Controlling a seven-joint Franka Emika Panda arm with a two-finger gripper.
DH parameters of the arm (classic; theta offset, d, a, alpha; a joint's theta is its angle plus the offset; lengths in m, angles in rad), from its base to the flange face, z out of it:
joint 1: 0 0.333 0 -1.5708
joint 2: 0 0 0 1.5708
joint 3: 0 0.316 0.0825 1.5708
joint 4: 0 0 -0.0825 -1.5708
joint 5: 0 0.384 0 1.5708
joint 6: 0 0 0.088 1.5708
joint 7: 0 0.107 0 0
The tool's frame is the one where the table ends.
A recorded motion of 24 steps. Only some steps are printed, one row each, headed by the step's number.
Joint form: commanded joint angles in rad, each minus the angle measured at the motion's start. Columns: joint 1, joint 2, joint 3, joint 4, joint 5, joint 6, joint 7.
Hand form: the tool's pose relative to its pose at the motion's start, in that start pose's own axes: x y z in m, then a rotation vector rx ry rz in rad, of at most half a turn. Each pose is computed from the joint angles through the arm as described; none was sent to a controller.
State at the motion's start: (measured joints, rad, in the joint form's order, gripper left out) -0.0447 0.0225 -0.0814 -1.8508 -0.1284 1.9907 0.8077
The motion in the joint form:
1: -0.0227 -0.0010 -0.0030 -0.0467 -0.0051 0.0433 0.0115
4: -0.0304 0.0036 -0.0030 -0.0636 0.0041 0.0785 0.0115
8: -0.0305 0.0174 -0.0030 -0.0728 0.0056 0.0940 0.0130
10: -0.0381 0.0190 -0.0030 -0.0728 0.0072 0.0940 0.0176
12: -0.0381 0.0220 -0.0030 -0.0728 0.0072 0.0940 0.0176
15: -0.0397 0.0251 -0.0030 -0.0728 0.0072 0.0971 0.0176
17: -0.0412 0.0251 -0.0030 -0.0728 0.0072 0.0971 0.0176
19: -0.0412 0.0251 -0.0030 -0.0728 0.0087 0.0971 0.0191
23: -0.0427 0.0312 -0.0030 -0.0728 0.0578 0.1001 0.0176
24: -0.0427 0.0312 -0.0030 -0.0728 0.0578 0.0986 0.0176
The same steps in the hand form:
1: 0.0047 0.0124 0.0191 -0.0072 0.0000 0.0293
4: 0.0067 0.0139 0.0270 0.0078 0.0031 0.0386
8: 0.0061 0.0122 0.0380 0.0036 -0.0031 0.0382
10: 0.0089 0.0153 0.0395 0.0021 -0.0051 0.0509
12: 0.0089 0.0150 0.0412 -0.0001 -0.0072 0.0506
15: 0.0098 0.0151 0.0429 -0.0004 -0.0071 0.0518
17: 0.0103 0.0158 0.0430 -0.0006 -0.0071 0.0532
19: 0.0103 0.0157 0.0430 0.0003 -0.0080 0.0555
23: 0.0094 0.0138 0.0463 0.0274 -0.0405 0.0793
24: 0.0093 0.0139 0.0465 0.0263 -0.0416 0.0793

